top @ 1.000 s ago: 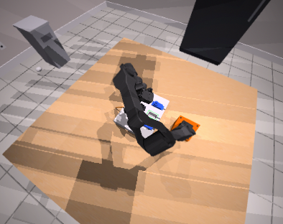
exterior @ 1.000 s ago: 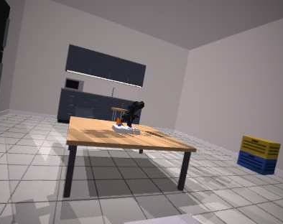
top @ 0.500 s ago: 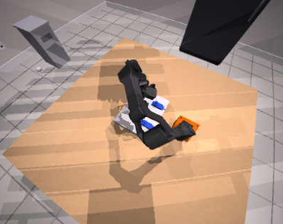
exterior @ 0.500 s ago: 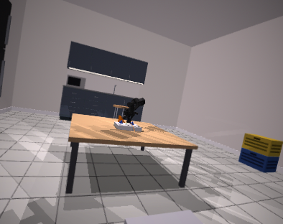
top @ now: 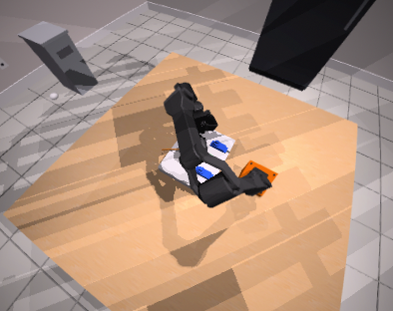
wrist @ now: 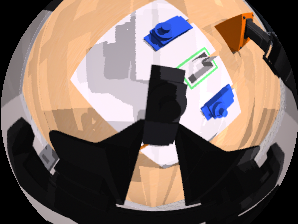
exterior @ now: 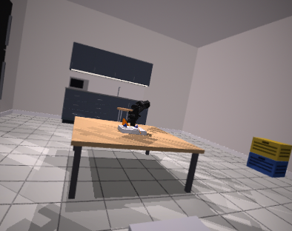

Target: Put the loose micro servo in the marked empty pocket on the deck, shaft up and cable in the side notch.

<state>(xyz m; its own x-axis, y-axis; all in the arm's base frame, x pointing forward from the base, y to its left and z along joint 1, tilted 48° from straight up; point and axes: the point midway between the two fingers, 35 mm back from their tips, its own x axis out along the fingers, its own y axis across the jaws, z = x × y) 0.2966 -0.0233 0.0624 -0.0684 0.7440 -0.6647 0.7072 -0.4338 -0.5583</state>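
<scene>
The white deck lies 100 mm below my gripper tip and 10 mm ahead of it.
</scene>
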